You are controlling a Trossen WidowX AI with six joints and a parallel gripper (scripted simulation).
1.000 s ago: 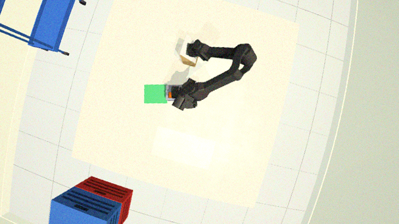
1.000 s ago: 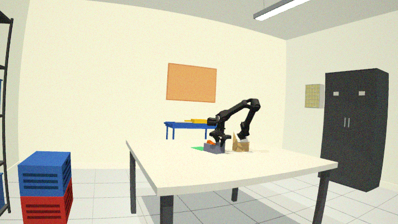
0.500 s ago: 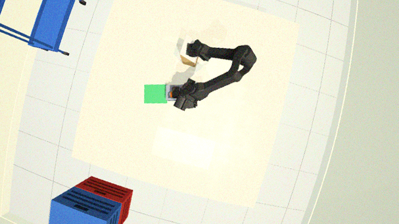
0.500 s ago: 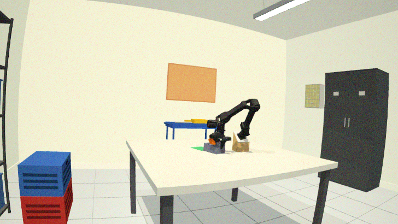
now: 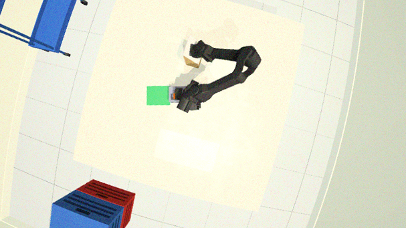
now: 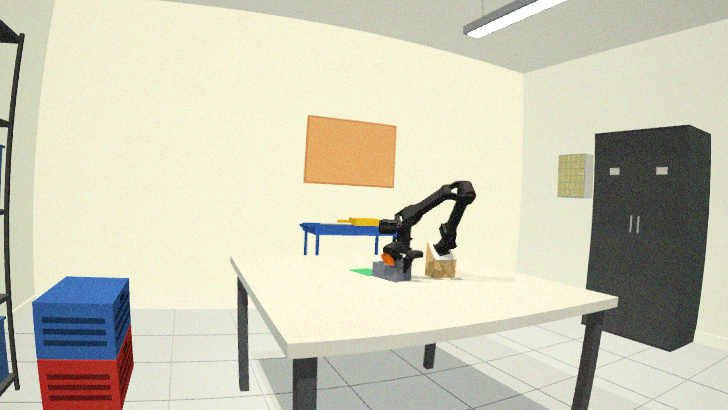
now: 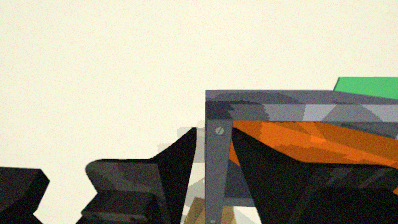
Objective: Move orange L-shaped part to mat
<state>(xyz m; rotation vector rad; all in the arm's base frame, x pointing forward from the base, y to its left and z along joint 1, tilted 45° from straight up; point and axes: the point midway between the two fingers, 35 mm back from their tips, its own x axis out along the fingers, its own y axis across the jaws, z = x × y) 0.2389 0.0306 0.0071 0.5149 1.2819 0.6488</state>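
My gripper tip is 50 mm to the left of the orange L-shaped part and 10 mm below it. Round my gripper tip: green mat (220 mm to the right, 50 mm below, 20 mm ahead).
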